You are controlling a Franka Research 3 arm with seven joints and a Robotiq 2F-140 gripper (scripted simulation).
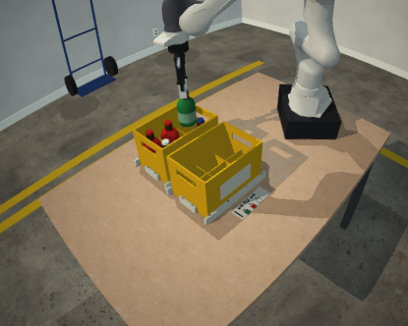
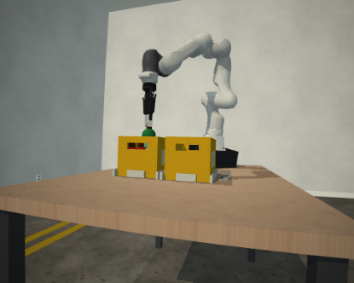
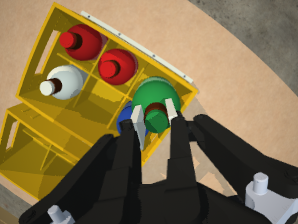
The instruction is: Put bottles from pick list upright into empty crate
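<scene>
Right now the green bottle is 8 cm below my hand. Round my hand: red-label bottle (9 cm ahead, 1 cm to the left, 18 cm below); then white-capped bottle (16 cm ahead, 11 cm to the left, 18 cm below); then blue-label bottle (1 cm behind, 9 cm to the left, 18 cm below).
</scene>
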